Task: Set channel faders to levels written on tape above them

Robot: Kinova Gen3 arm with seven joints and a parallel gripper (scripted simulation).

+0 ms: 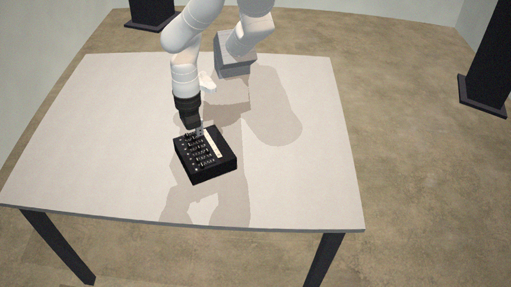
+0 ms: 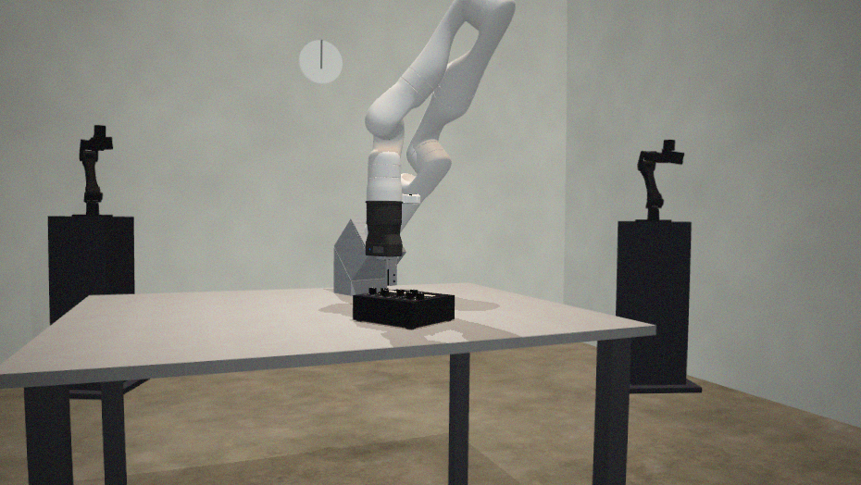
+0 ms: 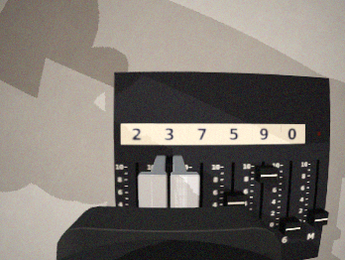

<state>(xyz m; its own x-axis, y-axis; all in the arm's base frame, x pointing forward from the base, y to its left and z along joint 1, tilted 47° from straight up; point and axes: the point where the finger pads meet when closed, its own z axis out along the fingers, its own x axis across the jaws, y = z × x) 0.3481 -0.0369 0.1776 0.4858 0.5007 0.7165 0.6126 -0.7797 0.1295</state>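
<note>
Now: the channel 2 cap 20 mm ahead of my hand, 10 mm to the right of it and 20 mm below it. From my hand the other things lie so: master cap: 100 mm ahead, 60 mm to the left, 20 mm below; then channel 6 cap: 90 mm ahead, 40 mm to the left, 20 mm below; then channel 1 cap: 10 mm ahead, 40 mm to the right, 20 mm below.
</note>
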